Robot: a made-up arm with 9 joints.
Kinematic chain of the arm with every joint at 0, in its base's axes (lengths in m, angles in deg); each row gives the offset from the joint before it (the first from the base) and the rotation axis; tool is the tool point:
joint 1: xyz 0 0 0.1 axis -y
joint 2: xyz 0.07 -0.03 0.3 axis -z
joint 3: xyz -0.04 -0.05 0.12 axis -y
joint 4: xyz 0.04 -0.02 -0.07 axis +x
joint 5: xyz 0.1 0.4 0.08 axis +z
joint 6: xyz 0.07 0 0.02 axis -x
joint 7: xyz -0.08 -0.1 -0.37 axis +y
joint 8: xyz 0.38 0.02 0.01 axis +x
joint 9: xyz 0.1 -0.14 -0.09 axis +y
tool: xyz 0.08 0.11 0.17
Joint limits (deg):
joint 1: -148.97..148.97
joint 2: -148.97..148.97
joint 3: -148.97..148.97
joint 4: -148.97..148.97
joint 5: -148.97..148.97
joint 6: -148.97..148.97
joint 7: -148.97..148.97
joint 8: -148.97..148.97
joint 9: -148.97..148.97
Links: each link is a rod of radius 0.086 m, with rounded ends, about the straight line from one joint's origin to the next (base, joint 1, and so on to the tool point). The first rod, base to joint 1, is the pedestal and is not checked.
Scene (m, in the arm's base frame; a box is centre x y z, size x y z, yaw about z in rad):
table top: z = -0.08
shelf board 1: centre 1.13 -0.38 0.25 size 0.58 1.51 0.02 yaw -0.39
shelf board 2: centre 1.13 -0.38 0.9 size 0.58 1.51 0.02 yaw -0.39
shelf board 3: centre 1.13 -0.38 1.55 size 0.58 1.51 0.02 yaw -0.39
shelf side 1: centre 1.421 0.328 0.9 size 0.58 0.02 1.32 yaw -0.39
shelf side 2: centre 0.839 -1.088 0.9 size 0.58 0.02 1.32 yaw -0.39
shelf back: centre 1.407 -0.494 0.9 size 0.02 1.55 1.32 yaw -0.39
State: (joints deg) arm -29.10 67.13 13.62 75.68 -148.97 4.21 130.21 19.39 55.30
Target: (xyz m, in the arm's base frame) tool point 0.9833 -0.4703 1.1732
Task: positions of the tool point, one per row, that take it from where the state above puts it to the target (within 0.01 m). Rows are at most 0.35 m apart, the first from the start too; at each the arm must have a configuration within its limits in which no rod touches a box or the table.
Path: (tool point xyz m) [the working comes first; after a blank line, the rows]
Joints at the target: -23.03 82.69 -5.31 96.20 -148.97 23.53 141.13 17.06 60.05
Straight joint move there: touches shelf board 2.

1: 1.2192 0.0872 0.5640
2: 1.0823 0.1550 0.5769
3: 0.9266 0.2104 0.5641
4: 0.7601 0.2482 0.5262
5: 0.7982 0.1315 0.7689
6: 0.7506 -0.0639 0.9997
7: 0.6020 -0.3135 1.1733
8: 0.7311 -0.3735 1.2118
9: 0.8602 -0.4275 1.2120
10: 0.9834 -0.4704 1.1731

